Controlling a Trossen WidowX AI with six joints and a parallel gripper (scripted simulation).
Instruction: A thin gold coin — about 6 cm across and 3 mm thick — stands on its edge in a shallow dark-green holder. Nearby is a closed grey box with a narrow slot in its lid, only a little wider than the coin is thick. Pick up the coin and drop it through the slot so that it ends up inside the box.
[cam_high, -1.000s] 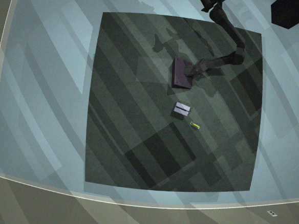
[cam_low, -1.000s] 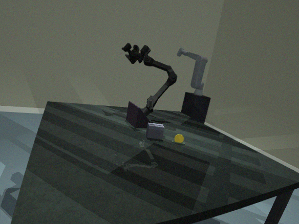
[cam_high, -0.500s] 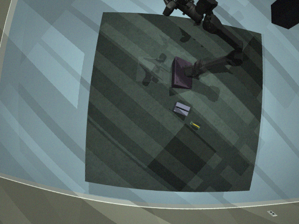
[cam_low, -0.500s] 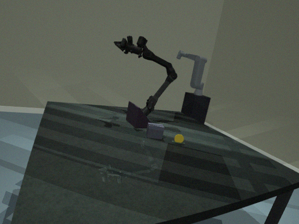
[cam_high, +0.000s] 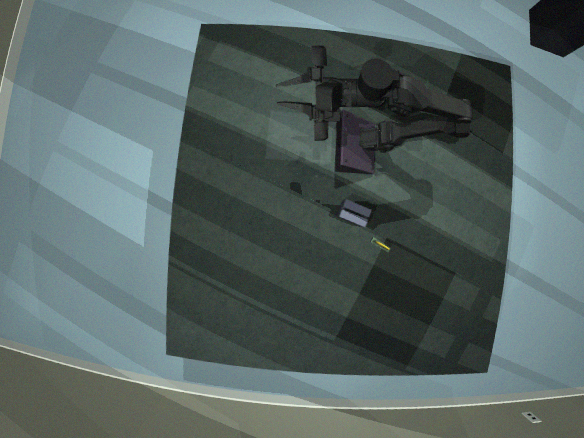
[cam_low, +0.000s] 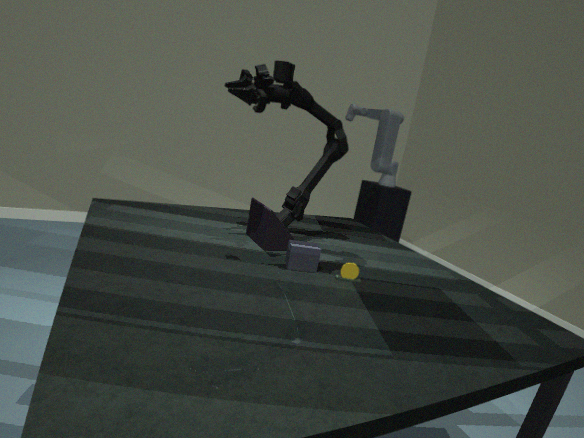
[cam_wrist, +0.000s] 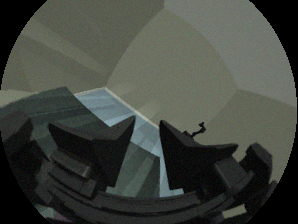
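Now: gripper tip 470 mm above the gold coin, 390 mm to the right of it and 280 mm short of it.
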